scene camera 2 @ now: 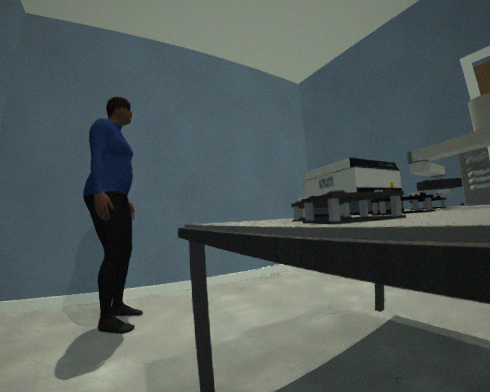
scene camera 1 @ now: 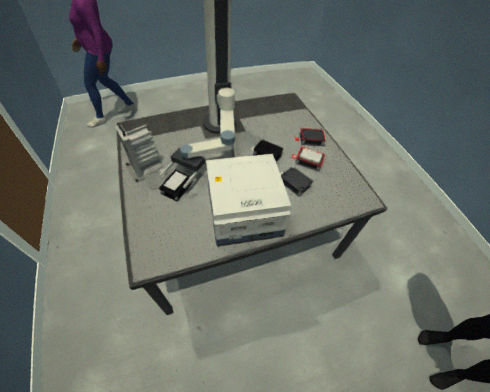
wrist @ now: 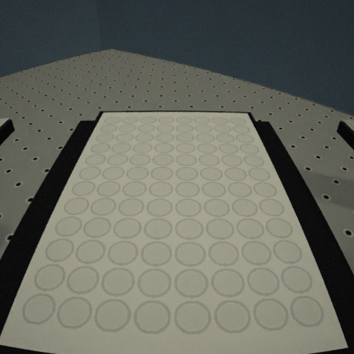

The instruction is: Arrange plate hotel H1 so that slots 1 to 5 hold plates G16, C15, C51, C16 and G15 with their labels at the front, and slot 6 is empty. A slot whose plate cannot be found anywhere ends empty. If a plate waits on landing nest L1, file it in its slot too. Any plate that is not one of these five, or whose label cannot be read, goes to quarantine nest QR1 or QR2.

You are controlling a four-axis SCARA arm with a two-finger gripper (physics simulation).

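My gripper point(scene camera 1: 175, 179) point(wrist: 175, 101) is open and empty. Its fingers stand wide apart, one on each side of a white plate point(scene camera 1: 176, 181) point(wrist: 172, 215), touching neither side in the wrist view. The plate lies flat in a black nest point(scene camera 1: 169, 193) point(wrist: 50, 200); its top with rows of wells shows, but its label does not. Hotel H1 point(scene camera 1: 131, 156) point(scene camera 2: 469, 175) stands at the left of the table in scene camera 1, with light layers stacked inside; no labels are readable there. Two red-rimmed quarantine nests stand at the right: one point(scene camera 1: 312, 135) looks dark and empty, the other holds a white plate point(scene camera 1: 311, 156).
A large white instrument point(scene camera 1: 250, 185) point(scene camera 2: 327, 181) stands mid-table, right of the gripper. Two dark units point(scene camera 1: 268, 149) point(scene camera 1: 297, 180) stand between it and the red nests. The arm's column point(scene camera 1: 218, 65) rises at the back. A person point(scene camera 1: 92, 35) walks behind the table; another point(scene camera 2: 110, 160) stands beyond it.
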